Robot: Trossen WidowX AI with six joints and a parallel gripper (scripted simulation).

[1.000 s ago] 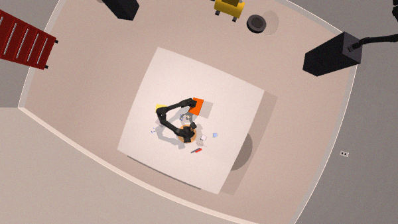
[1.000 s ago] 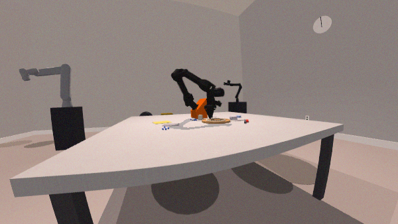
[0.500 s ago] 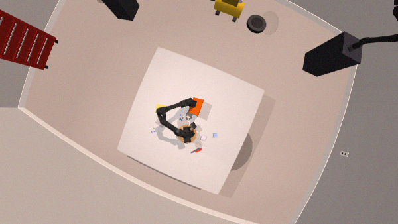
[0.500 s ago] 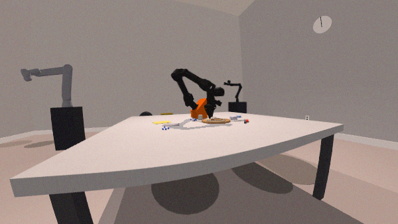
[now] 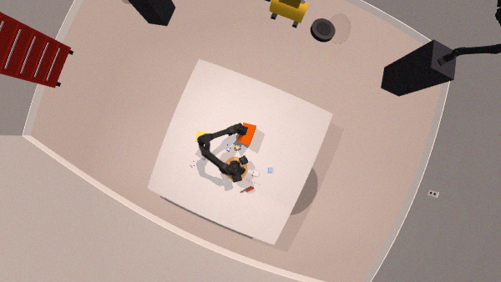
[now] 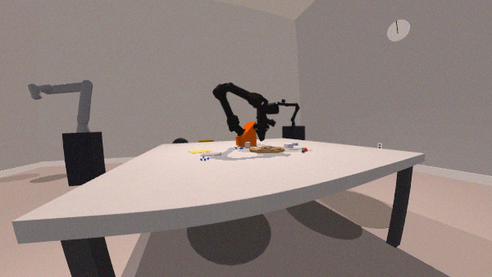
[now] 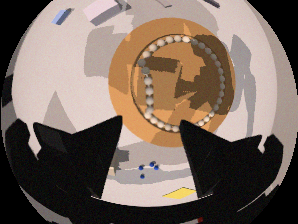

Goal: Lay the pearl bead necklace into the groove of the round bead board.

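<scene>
Now: the round tan bead board 6 cm ahead of my gripper tip and 4 cm below it. Also, from my gripper tip: tool (20 cm ahead, 15 cm to the left, 4 cm below); then white square (4 cm ahead, 17 cm to the left, 4 cm below); then pale blue cube (2 cm behind, 28 cm to the left, 4 cm below).
</scene>
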